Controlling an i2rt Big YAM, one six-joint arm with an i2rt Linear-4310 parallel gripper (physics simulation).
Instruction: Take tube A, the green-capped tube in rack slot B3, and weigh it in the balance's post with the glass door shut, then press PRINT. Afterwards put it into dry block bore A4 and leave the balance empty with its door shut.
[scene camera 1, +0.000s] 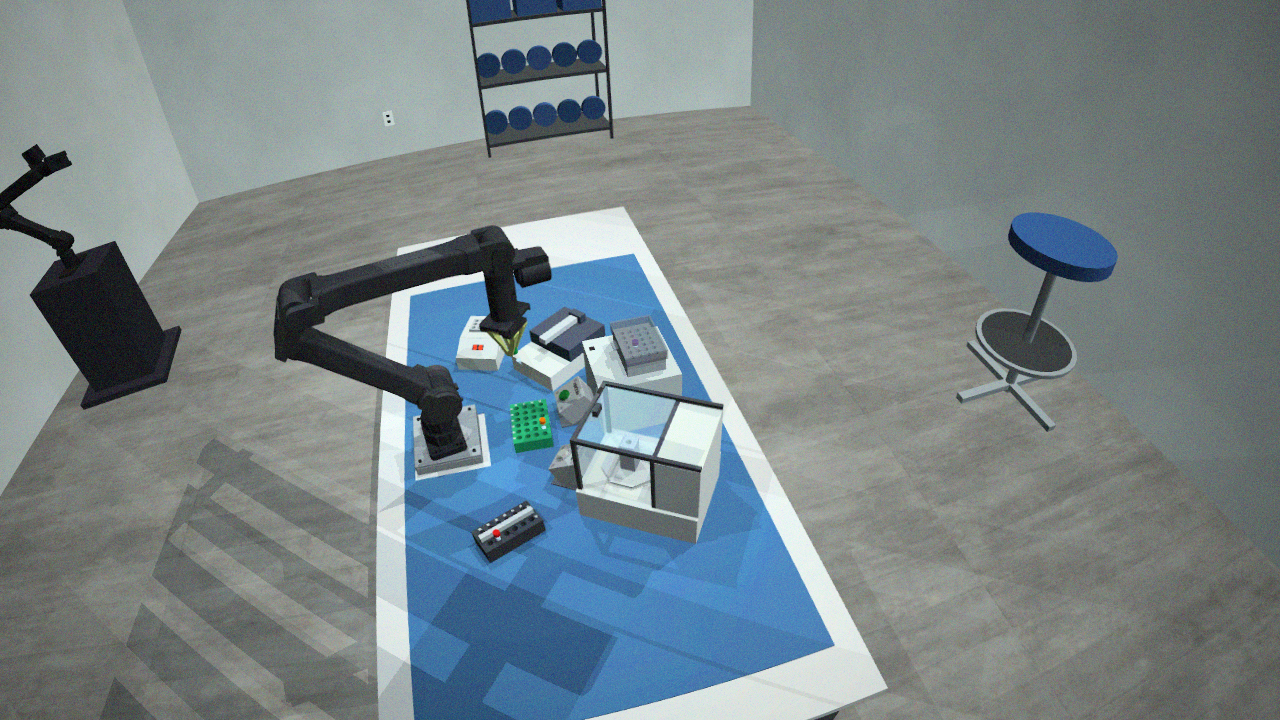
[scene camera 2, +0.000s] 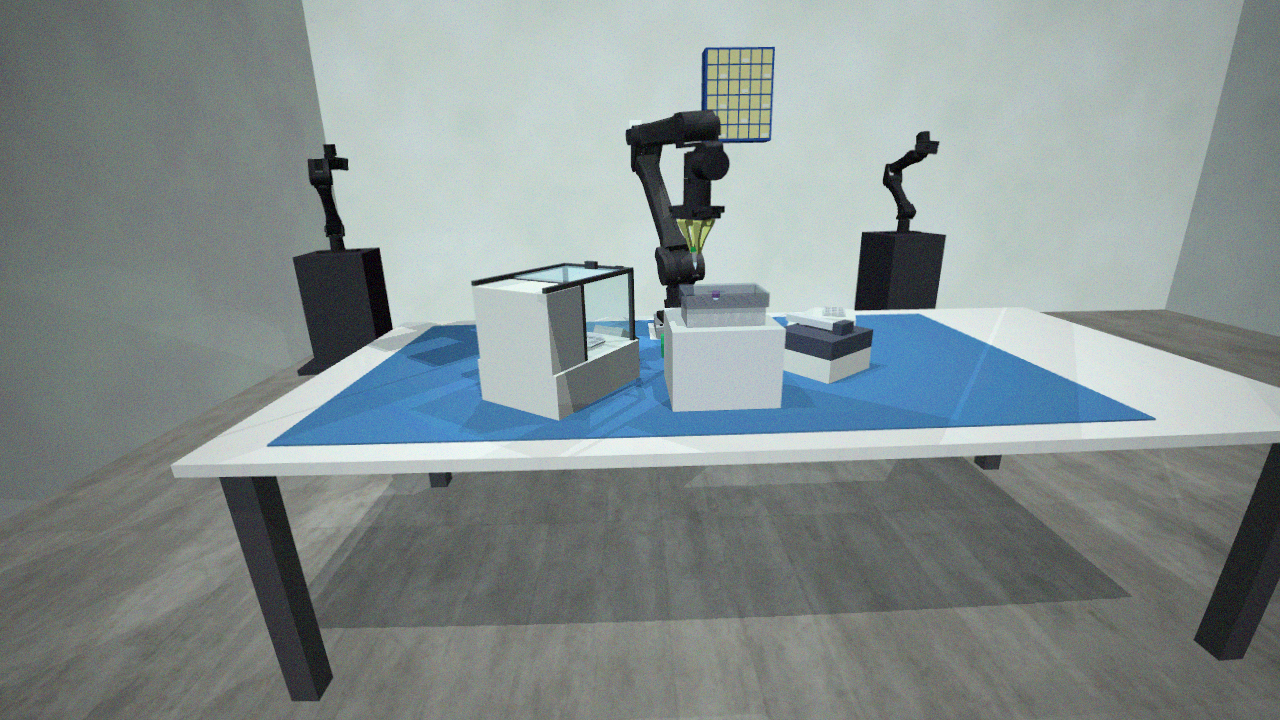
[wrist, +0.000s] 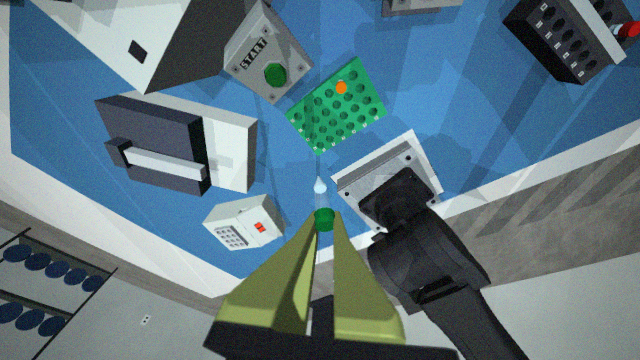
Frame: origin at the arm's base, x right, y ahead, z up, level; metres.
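Where they show: gripper, fingertip midpoint: (scene camera 1: 511, 354) (scene camera 2: 695, 254) (wrist: 326, 216); arm's base, origin of the base link: (scene camera 1: 444, 436) (wrist: 393, 197).
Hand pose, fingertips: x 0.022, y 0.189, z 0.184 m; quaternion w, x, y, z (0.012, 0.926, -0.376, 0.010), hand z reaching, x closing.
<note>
Things, the pixels of their top centre, and the offset from my fingertips. "spot": a spot on its surface instead.
- Tube A, middle of its top: (wrist: 319, 225) (scene camera 2: 694, 246) dx +0.005, dy +0.010, dz +0.016 m
- green rack, middle of its top: (wrist: 334, 114) (scene camera 1: 530, 420) dx +0.014, dy +0.008, dz -0.185 m
- orange-capped tube, middle of its top: (wrist: 341, 88) (scene camera 1: 542, 419) dx +0.047, dy +0.030, dz -0.161 m
- balance, middle of its top: (scene camera 1: 624, 413) (scene camera 2: 572, 265) dx +0.271, dy +0.139, dz +0.007 m
- grey holed block, middle of its top: (scene camera 2: 715, 282) (scene camera 1: 609, 341) dx +0.023, dy +0.209, dz -0.025 m
- START box, surface spot: (wrist: 260, 55) spot: dx +0.014, dy +0.120, dz -0.141 m
- dark-lidded box, middle of its top: (wrist: 166, 169) (scene camera 2: 809, 315) (scene camera 1: 555, 327) dx -0.197, dy +0.150, dz -0.113 m
- keypad device, middle of its top: (scene camera 2: 821, 309) (wrist: 240, 237) (scene camera 1: 481, 330) dx -0.320, dy -0.021, dz -0.145 m
- black holder, middle of its top: (scene camera 1: 505, 522) (wrist: 598, 26) dx +0.279, dy -0.124, dz -0.167 m
- red-capped tube, middle of its top: (scene camera 1: 496, 532) (wrist: 636, 29) dx +0.300, dy -0.148, dz -0.159 m
My gripper (scene camera 1: 512, 349) (scene camera 2: 694, 247) (wrist: 326, 216) is shut on tube A by its green cap. Tube A (scene camera 2: 695, 258) (wrist: 320, 188) hangs from the fingertips, raised above the mat. The green rack (scene camera 1: 531, 438) (wrist: 327, 120) stands away from the gripper, with an orange-capped tube (scene camera 1: 542, 420) (wrist: 341, 87) in it. The balance (scene camera 1: 707, 447) (scene camera 2: 510, 349) has glass panes around a pan with a grey post (scene camera 1: 629, 459); I cannot tell how its door stands. A grey holed block (scene camera 1: 640, 344) (scene camera 2: 725, 310) with a purple-capped tube sits on a white base (scene camera 1: 660, 381) (scene camera 2: 723, 368).
A START box (scene camera 1: 572, 402) (wrist: 260, 55) stands beside the rack. A dark-lidded box (scene camera 1: 567, 333) (scene camera 2: 830, 345) (wrist: 150, 130) and a keypad device (scene camera 1: 478, 353) (wrist: 245, 225) stand near the gripper. A black holder (scene camera 1: 510, 540) (wrist: 550, 47) carries a red-capped tube (scene camera 1: 496, 534) (wrist: 631, 29).
</note>
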